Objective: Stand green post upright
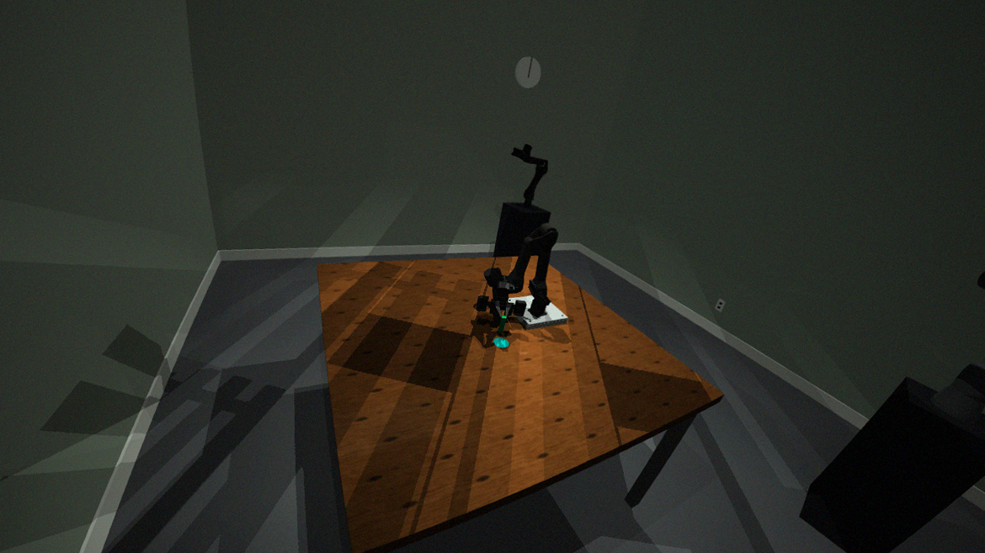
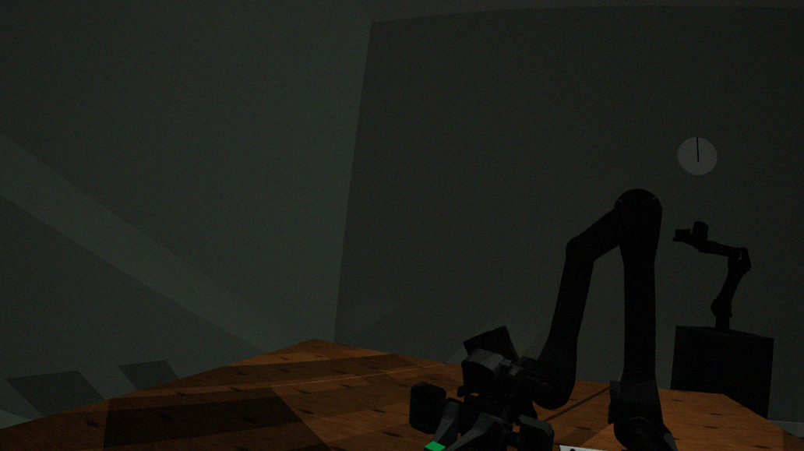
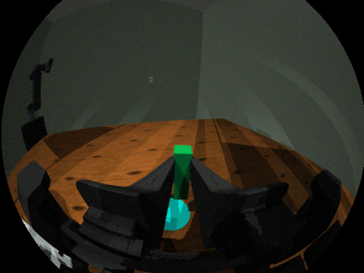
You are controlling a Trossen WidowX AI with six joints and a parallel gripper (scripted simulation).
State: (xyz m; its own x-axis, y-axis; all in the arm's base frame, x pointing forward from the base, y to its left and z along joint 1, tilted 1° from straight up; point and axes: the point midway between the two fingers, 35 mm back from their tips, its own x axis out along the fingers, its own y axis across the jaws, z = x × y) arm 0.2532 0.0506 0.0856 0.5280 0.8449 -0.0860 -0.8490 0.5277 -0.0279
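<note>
Now: gripper tip 10 mm past the cyan circle and 110 mm above it. Round my gripper tip: green post 20 mm below.
</note>
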